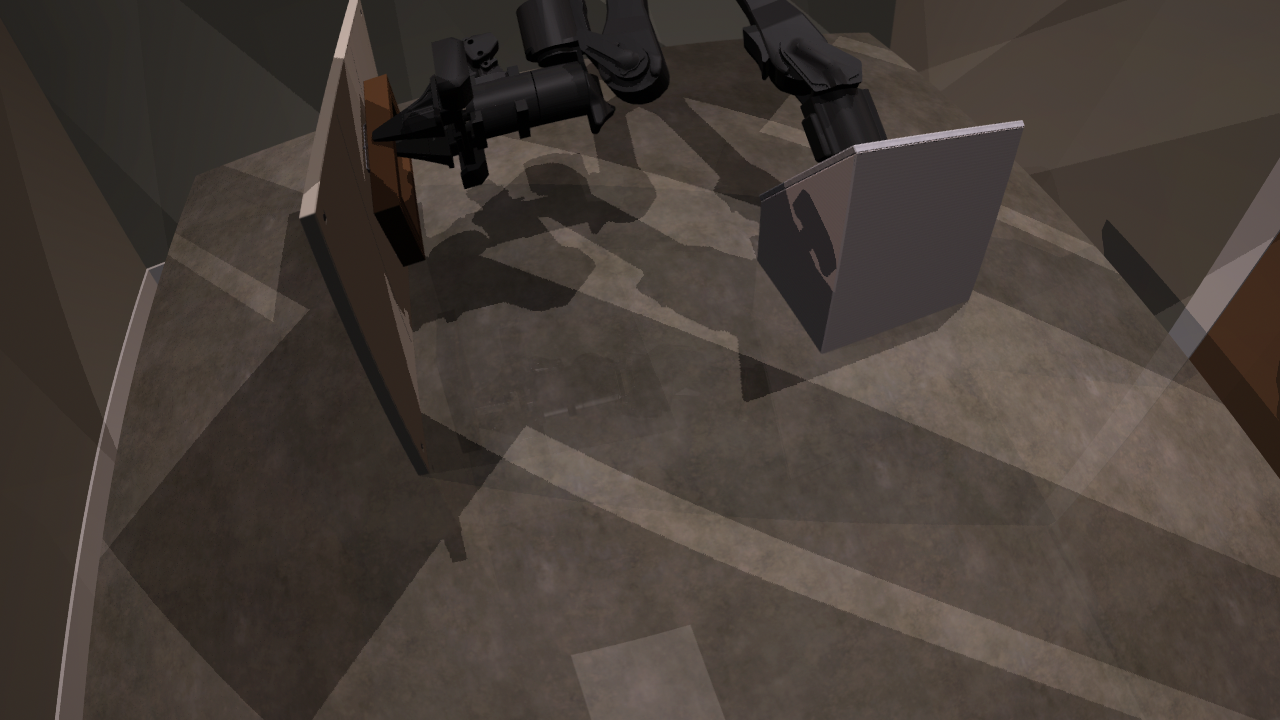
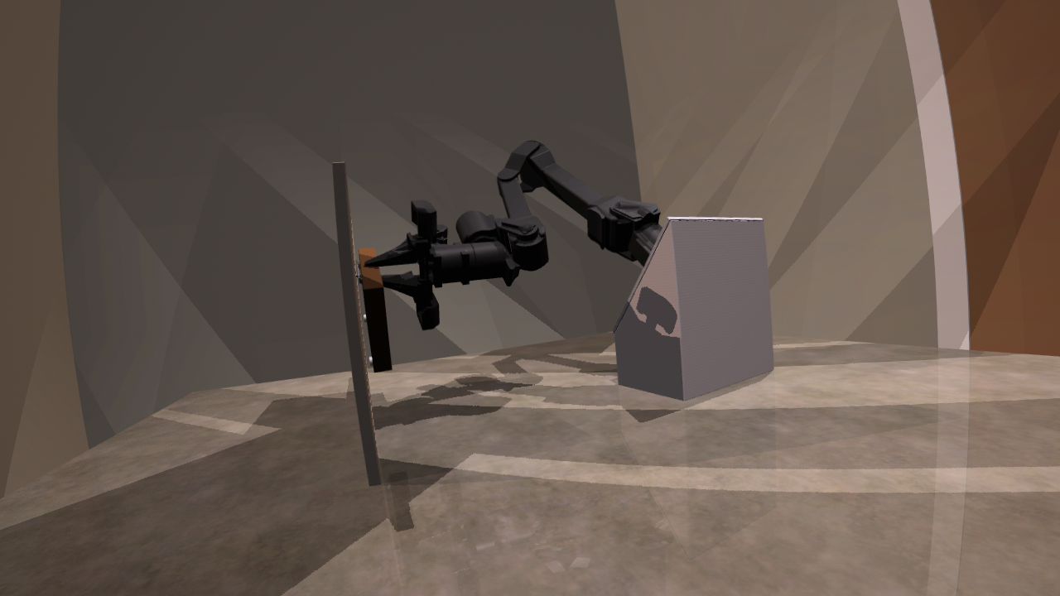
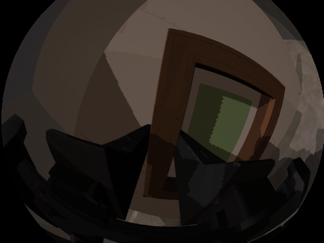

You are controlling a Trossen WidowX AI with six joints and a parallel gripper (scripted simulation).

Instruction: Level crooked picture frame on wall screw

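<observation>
My gripper tip is 50 mm above the brown wooden picture frame and 20 mm to the left of it. The rest, counted from my gripper tip: wall panel (60 mm below, 10 mm to the right, 10 mm ahead).
</observation>
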